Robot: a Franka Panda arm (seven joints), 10 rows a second.
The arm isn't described. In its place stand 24 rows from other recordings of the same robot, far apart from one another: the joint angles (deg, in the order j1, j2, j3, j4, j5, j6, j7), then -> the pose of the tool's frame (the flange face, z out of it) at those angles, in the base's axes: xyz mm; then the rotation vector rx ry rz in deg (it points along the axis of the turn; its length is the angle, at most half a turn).
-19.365 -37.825 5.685 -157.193 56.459 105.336 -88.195 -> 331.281, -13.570, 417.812, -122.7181, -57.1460, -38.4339
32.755 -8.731 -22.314 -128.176 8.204 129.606 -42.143 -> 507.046, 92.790, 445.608, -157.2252, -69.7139, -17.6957
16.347 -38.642 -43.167 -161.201 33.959 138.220 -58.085 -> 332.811, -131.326, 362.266, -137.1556, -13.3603, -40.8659
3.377 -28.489 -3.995 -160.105 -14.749 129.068 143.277 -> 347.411, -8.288, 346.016, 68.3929, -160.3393, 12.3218
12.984 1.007 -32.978 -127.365 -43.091 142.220 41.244 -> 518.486, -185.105, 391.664, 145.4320, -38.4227, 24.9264
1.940 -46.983 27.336 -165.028 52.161 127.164 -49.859 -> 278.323, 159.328, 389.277, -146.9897, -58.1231, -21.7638
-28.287 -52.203 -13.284 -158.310 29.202 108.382 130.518 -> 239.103, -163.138, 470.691, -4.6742, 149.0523, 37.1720
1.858 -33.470 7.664 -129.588 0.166 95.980 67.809 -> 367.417, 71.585, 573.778, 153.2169, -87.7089, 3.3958
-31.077 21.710 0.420 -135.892 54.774 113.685 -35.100 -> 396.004, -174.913, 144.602, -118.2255, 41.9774, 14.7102
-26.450 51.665 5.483 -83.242 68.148 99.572 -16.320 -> 663.723, -176.448, 162.193, -100.8657, 38.9083, 8.9603
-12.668 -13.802 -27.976 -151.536 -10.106 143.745 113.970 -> 325.549, -269.383, 322.300, -51.3122, 169.2678, -5.8912
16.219 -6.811 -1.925 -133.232 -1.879 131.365 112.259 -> 484.078, 122.450, 395.909, -116.9182, 131.6426, -5.1117
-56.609 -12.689 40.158 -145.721 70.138 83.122 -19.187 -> 393.634, -3.894, 342.755, -103.8852, 27.3783, 24.1767
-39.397 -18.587 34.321 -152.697 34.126 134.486 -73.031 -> 399.375, -38.790, 323.356, -157.7640, -60.4512, -12.3346
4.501 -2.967 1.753 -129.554 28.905 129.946 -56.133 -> 515.112, 68.935, 391.071, -148.2571, -60.2675, -17.6534
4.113 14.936 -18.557 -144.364 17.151 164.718 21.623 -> 450.826, -140.119, 195.858, -160.7699, 77.5715, -10.4333
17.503 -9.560 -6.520 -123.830 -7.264 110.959 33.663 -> 487.805, 84.134, 463.570, 170.9488, -29.7720, -1.4372
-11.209 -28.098 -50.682 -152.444 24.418 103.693 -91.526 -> 208.780, -269.545, 334.801, -129.1827, -30.3183, -40.8277
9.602 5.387 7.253 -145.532 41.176 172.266 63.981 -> 469.057, 92.556, 267.783, -113.4827, 108.0039, -8.8410
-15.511 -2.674 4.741 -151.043 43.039 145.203 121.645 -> 409.809, -86.078, 255.503, -16.0619, 165.9039, 30.3282
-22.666 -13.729 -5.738 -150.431 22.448 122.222 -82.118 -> 351.119, -169.158, 313.267, -147.8944, -53.1281, -9.7996
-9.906 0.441 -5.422 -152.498 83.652 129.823 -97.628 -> 385.280, -79.076, 221.413, -132.2373, -13.0556, -39.1698
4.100 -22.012 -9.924 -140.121 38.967 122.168 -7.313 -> 436.213, -19.368, 456.063, -141.3195, 22.8407, -9.0305
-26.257 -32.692 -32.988 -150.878 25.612 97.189 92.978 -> 208.720, -256.040, 396.277, -32.7603, 137.8078, 50.4435
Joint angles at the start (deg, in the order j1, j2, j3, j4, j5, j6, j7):
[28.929 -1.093 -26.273 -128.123 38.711 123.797 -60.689]
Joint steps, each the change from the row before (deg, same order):
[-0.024 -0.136 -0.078 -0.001 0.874 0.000 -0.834]
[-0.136 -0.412 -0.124 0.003 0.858 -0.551 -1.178]
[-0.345 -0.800 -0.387 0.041 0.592 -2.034 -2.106]
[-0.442 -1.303 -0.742 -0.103 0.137 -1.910 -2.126]
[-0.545 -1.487 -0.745 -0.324 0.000 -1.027 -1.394]
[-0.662 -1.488 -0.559 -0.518 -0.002 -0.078 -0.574]
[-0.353 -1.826 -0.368 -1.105 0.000 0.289 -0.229]
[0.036 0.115 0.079 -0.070 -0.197 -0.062 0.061]
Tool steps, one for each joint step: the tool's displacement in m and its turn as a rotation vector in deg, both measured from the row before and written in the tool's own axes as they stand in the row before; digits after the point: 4 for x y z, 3 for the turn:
[0.0004 -0.0001 -0.0015 0.300 0.795 -0.322]
[-0.0001 -0.0010 -0.0034 0.677 0.841 -0.678]
[-0.0023 -0.0019 -0.0065 1.641 0.566 -1.592]
[-0.0042 -0.0011 -0.0116 1.185 0.866 -1.692]
[-0.0051 -0.0002 -0.0132 0.359 1.210 -0.946]
[-0.0054 0.0006 -0.0130 -0.404 1.427 -0.091]
[-0.0056 -0.0028 -0.0093 -0.234 1.303 0.010]
[-0.0004 -0.0002 0.0019 0.103 -0.369 -0.023]

